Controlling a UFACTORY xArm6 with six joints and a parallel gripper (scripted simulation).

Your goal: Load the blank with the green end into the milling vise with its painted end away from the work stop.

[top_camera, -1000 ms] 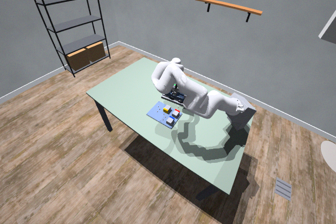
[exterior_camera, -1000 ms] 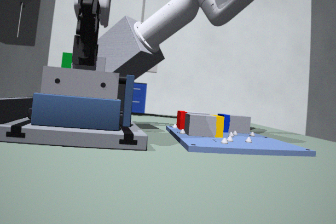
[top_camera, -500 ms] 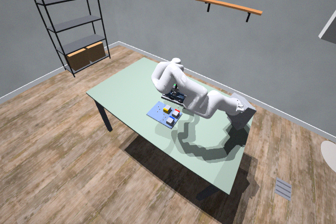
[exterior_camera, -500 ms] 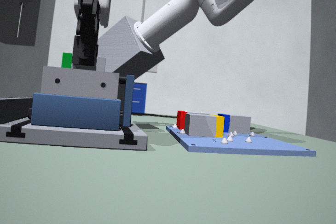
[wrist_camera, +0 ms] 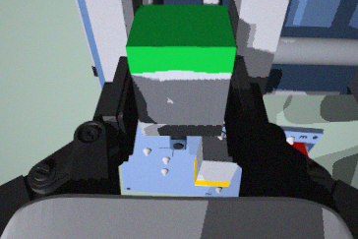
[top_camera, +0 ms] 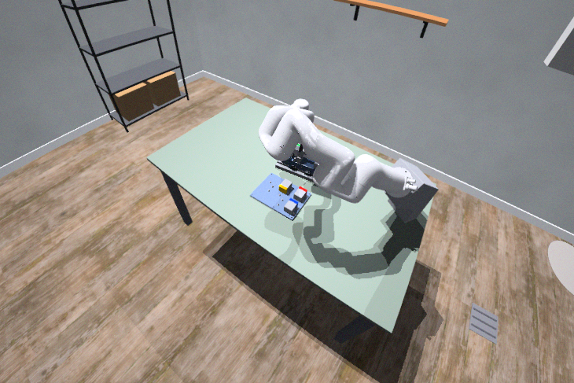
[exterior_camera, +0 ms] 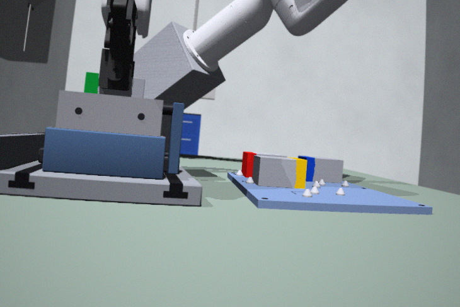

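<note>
Right now my hand is 30 mm short of the fixed jaw, 10 mm to the right of it and 40 mm above it. Round my hand: yellow-ended blank: 110 mm behind, 180 mm to the left, 100 mm below; red-ended blank: 200 mm behind, 160 mm to the left, 100 mm below; blue infeed plate: 130 mm behind, 220 mm to the left, 120 mm below.
</note>
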